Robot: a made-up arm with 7 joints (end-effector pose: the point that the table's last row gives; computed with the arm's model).
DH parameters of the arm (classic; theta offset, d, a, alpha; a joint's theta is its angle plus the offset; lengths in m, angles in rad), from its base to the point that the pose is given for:
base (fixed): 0 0 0 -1.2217
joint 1: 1.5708 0 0 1.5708
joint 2: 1.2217 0 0 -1.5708
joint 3: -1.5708 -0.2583 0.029 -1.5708
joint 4: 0 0 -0.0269 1.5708
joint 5: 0 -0.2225 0 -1.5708
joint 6: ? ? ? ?
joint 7: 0 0 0 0
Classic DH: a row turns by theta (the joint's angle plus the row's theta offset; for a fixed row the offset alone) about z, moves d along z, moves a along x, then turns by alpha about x.
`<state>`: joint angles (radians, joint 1 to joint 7).
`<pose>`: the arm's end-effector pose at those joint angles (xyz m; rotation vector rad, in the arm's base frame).
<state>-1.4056 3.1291 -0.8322 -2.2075 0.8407 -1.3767 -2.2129</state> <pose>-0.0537 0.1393 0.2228 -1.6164 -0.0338 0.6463</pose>
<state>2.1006 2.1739 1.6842 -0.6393 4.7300 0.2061 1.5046</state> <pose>0.2225 0.4173 0.0328 1.7496 -0.2845 -1.0775</pose>
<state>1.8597 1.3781 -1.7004 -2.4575 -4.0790 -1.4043 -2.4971</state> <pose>-0.1989 -0.0377 0.0765 -0.3684 1.0003 -0.7325</pose>
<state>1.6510 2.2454 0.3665 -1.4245 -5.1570 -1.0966 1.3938</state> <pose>0.1658 0.3393 -0.1351 -0.7263 -0.8569 0.2675</pose>
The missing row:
joint 6: 0 0 0 1.5708
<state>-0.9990 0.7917 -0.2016 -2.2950 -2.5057 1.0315 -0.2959</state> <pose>0.2282 -0.0184 0.1017 -2.4218 0.6433 -1.2282</pose>
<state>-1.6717 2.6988 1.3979 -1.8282 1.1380 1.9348 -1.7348</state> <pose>-0.3386 -0.0141 0.0046 2.7826 -0.6604 0.2946</pose>
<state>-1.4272 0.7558 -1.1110 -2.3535 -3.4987 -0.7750 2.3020</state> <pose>0.1947 -0.1362 0.0186 -1.5444 1.6567 1.5110</pose>
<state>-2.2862 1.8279 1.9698 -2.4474 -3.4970 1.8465 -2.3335</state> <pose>-0.0768 0.1697 -0.1144 -2.2943 -0.5219 -0.1450</pose>
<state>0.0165 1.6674 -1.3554 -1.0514 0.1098 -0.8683 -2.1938</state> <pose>0.0397 0.4102 -0.1659 -0.4484 0.2189 2.5214</pose>
